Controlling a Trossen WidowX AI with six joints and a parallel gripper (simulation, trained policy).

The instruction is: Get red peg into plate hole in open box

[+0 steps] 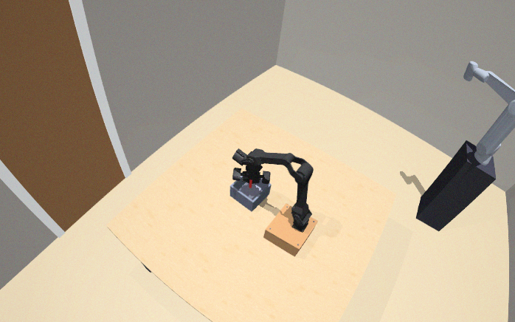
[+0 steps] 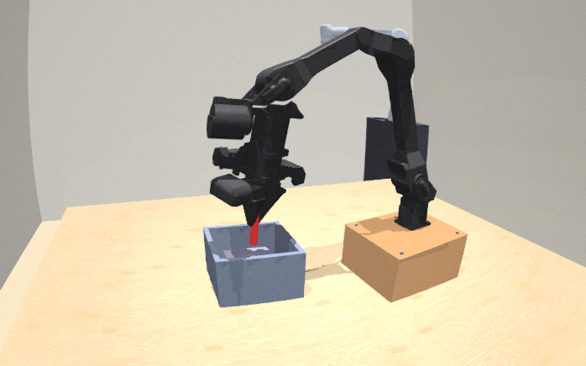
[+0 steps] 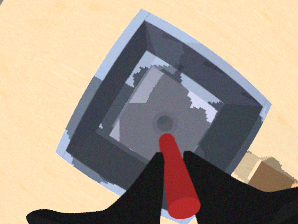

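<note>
The red peg lies right at my gripper tip. Round my gripper tip: pale plate: 90 mm below, 10 mm to the right; grey-blue box: 110 mm below, 10 mm to the right.
</note>
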